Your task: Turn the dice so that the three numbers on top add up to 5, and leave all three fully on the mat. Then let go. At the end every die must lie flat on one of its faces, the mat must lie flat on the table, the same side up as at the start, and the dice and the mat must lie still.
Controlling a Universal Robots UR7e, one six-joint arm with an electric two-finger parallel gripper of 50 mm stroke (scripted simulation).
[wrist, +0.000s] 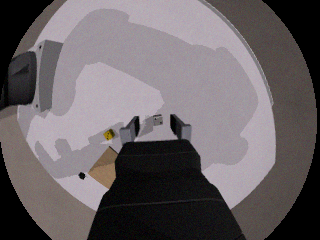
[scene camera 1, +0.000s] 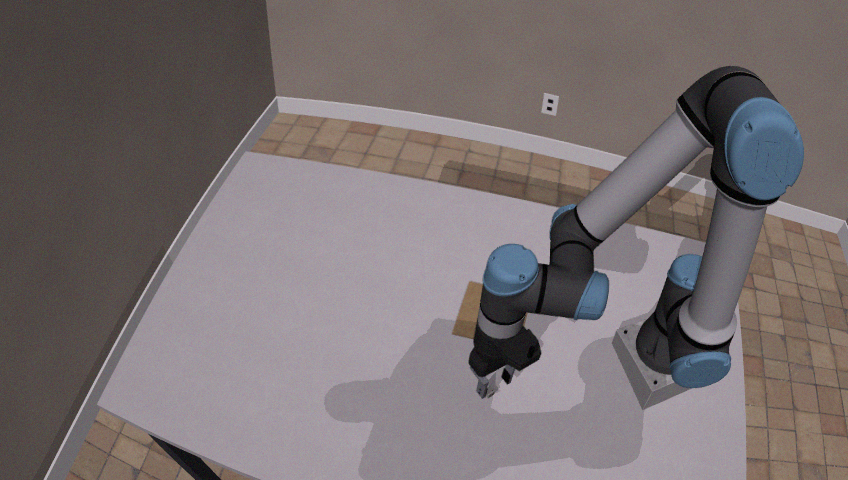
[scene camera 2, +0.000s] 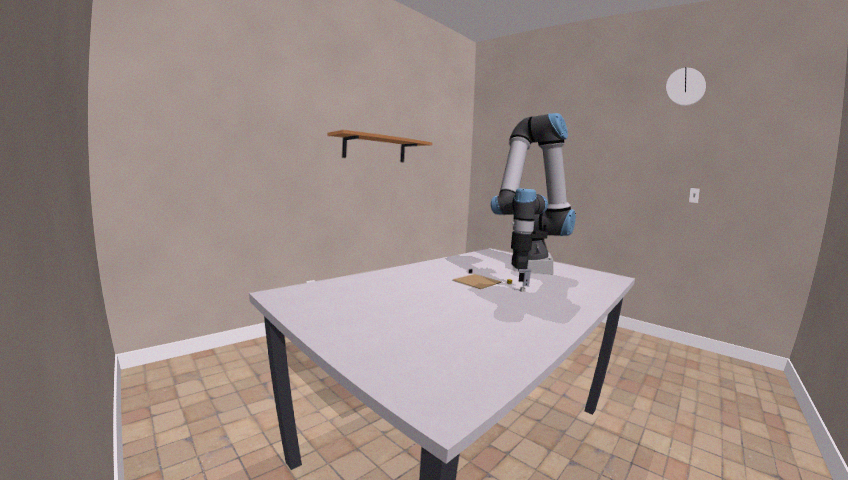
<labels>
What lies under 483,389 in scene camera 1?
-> My gripper.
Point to a brown mat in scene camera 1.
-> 465,325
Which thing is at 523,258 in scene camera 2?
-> My gripper.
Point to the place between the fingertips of my gripper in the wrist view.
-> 154,121
</labels>
